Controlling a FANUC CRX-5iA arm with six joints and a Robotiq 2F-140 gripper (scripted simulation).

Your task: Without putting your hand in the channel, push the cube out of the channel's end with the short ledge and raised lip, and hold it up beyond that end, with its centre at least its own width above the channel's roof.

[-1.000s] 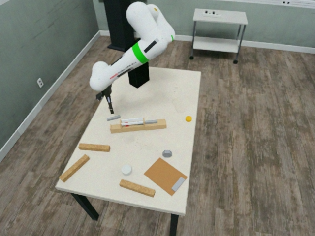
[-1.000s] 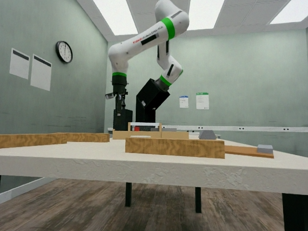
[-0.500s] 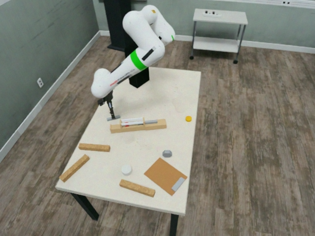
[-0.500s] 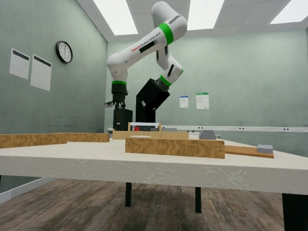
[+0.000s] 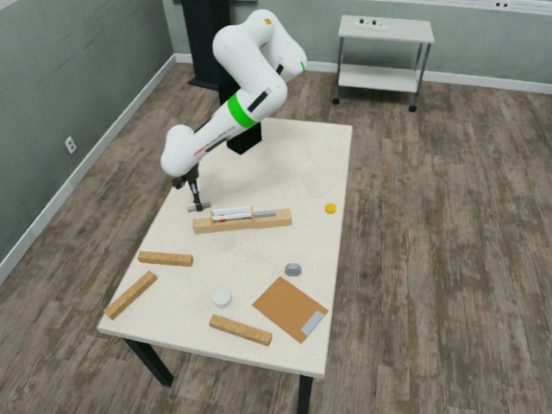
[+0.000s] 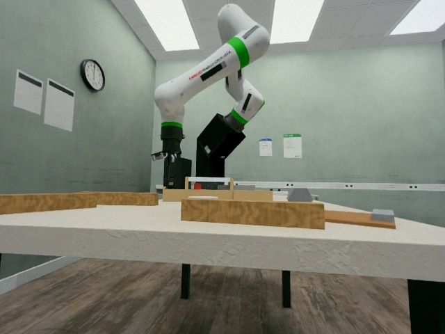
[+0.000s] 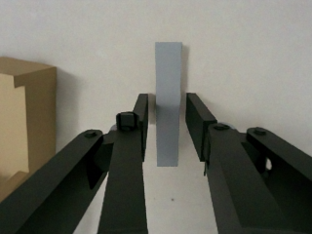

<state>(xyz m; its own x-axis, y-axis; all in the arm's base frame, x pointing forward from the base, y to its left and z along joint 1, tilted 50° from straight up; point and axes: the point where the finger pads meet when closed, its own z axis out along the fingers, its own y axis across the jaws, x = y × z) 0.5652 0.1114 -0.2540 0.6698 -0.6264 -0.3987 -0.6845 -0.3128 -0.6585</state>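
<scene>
My gripper is now 3 cm above the flat grey stick. The rest, counted from my hand: channel 2 cm ahead, 20 cm to the left, 2 cm above; red cube 5 cm ahead, 16 cm to the left, 2 cm above; white disc 36 cm ahead, 35 cm to the left, 2 cm below.
</scene>
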